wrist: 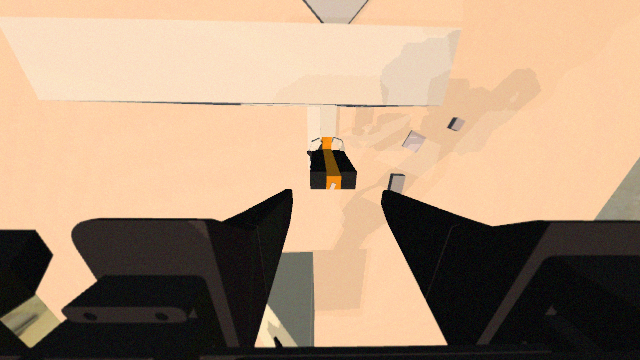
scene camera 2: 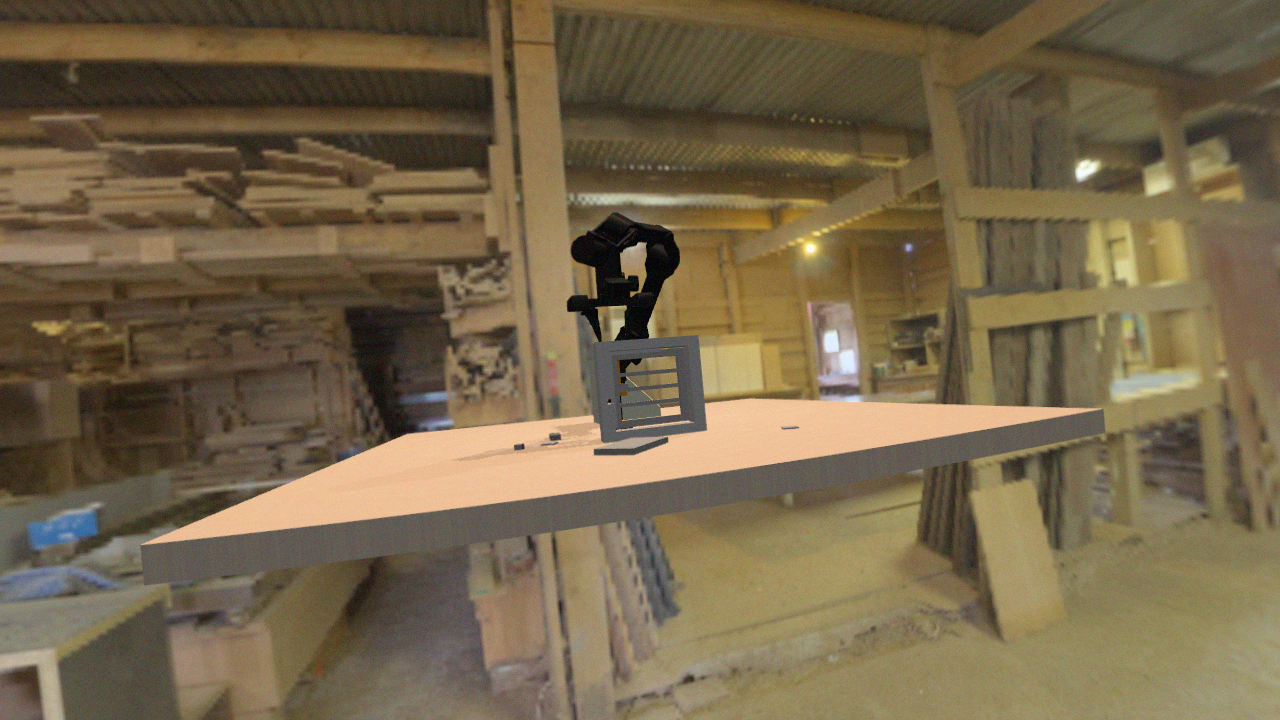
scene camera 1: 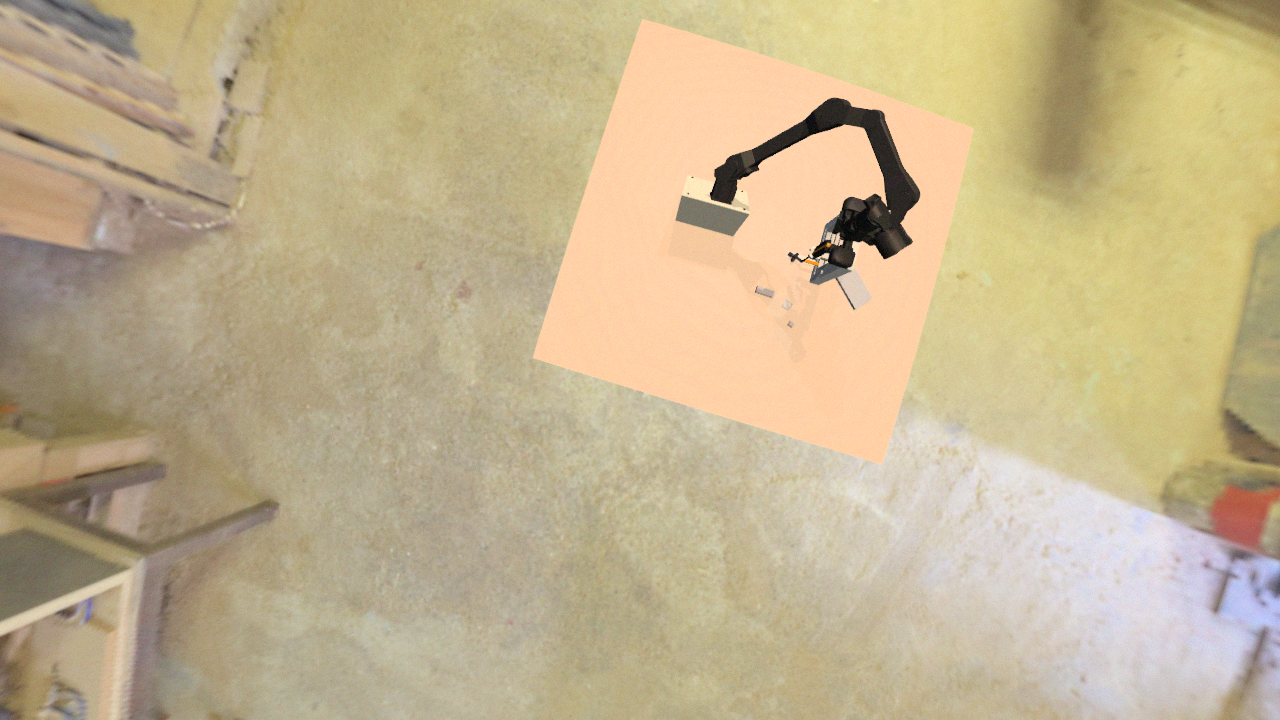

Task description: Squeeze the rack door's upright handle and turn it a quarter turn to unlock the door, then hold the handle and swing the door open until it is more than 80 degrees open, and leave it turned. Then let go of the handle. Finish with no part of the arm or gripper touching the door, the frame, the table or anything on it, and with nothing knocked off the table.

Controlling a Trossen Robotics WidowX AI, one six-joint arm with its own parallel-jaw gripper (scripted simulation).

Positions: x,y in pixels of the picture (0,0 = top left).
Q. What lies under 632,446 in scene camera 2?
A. A flat grey slab.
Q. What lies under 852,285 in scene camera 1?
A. A flat grey slab.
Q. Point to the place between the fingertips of my gripper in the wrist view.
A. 337,196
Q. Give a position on a slatted door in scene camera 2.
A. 620,389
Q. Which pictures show my gripper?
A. The wrist view, scene camera 2 and scene camera 1: all of them.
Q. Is my gripper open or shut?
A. Open.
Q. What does my gripper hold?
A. Nothing.
